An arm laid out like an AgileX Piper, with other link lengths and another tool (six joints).
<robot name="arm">
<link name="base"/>
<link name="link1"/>
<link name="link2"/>
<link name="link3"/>
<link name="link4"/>
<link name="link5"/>
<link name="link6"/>
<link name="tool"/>
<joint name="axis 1" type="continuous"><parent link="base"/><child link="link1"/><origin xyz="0 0 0.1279" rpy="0 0 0"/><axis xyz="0 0 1"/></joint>
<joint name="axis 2" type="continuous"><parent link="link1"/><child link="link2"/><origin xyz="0 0 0" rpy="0 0 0"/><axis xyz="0 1 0"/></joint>
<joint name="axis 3" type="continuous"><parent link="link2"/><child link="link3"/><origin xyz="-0.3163 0 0.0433" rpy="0 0 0"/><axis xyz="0 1 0"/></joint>
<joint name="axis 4" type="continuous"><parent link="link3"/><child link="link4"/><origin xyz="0.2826 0 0.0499" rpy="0 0 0"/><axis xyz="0.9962 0 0.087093"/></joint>
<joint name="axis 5" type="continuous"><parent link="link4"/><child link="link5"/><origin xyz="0 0 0" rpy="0 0 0"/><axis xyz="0 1 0"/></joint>
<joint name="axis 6" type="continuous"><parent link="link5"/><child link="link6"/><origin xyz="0.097 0 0.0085" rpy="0 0 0"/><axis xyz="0.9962 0 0.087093"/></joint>
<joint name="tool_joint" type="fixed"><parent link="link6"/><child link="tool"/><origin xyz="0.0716 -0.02 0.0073" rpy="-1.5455 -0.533 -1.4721"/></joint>
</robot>
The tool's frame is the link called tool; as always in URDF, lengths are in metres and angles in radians. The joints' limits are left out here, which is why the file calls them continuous.
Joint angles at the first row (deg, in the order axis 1, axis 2, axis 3, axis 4, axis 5, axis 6):
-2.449 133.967 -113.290 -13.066 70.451 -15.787
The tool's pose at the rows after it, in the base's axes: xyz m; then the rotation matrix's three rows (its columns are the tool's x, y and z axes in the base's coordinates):
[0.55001, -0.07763, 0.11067], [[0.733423, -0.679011, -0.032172], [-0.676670, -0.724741, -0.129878], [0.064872, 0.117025, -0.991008]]
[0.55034, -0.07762, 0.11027], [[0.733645, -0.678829, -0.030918], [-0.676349, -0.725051, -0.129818], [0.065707, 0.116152, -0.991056]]
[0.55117, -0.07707, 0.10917], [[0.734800, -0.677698, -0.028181], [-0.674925, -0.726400, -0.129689], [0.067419, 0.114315, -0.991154]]
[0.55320, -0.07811, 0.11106], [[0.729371, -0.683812, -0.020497], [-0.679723, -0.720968, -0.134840], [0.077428, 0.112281, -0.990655]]
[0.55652, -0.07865, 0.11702], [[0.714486, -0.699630, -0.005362], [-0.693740, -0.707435, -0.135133], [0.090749, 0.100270, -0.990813]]
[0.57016, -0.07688, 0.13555], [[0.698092, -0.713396, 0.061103], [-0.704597, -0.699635, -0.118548], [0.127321, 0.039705, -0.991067]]
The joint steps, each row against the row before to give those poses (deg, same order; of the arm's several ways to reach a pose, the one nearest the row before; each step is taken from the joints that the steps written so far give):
0.000 0.125 0.010 0.000 0.000 0.000
0.000 0.045 0.000 0.000 -0.117 0.000
0.053 0.121 0.001 0.000 -0.272 0.000
0.000 0.178 -0.628 -0.336 0.047 0.500
0.000 0.138 -1.390 -0.057 0.468 1.056
-0.051 0.289 -4.106 1.114 0.023 0.448

